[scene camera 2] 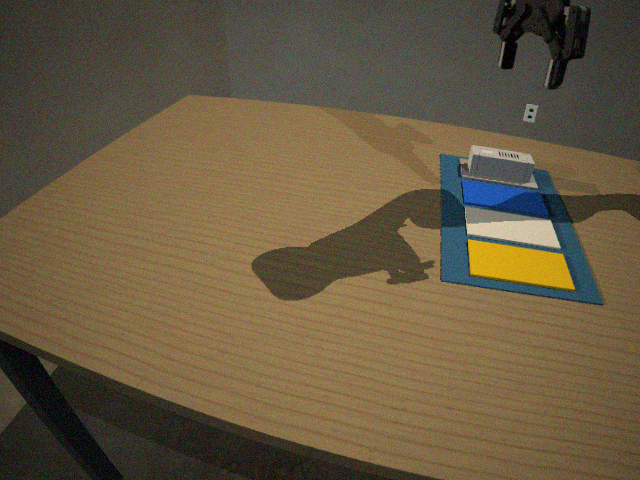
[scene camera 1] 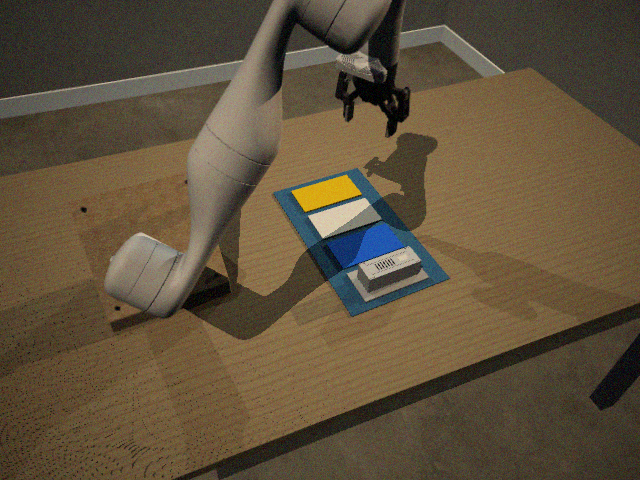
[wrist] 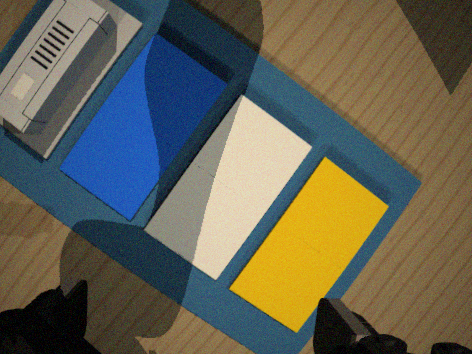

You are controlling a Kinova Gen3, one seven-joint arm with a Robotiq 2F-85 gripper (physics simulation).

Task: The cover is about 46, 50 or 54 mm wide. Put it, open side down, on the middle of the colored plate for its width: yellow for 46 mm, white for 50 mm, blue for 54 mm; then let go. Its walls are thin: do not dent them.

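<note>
The cover (scene camera 1: 390, 267) (scene camera 2: 500, 165) (wrist: 60, 65) is a pale grey box with dark slots on its upward face. It stands upright on a light grey plate (scene camera 1: 368, 294) (scene camera 2: 462, 167) (wrist: 127, 25) at one end of the mat. The blue plate (scene camera 1: 364, 245) (scene camera 2: 501, 196) (wrist: 120, 140) is beside it, then the white plate (scene camera 1: 341, 217) (scene camera 2: 516, 229) (wrist: 255, 185), then the yellow plate (scene camera 1: 326, 192) (scene camera 2: 519, 264) (wrist: 310, 245). My gripper (scene camera 1: 369, 127) (scene camera 2: 529, 77) (wrist: 202, 316) is open and empty, high above the table and apart from the cover. The cover's width cannot be read by eye.
The teal mat (scene camera 1: 356, 307) (scene camera 2: 449, 258) (wrist: 300, 107) lies under all the plates. The wooden table (scene camera 1: 516, 155) (scene camera 2: 206, 206) extends around it. The arm's base side stands by a brown board (scene camera 1: 93, 222) left of the mat in scene camera 1. Arm shadows cross the blue and white plates.
</note>
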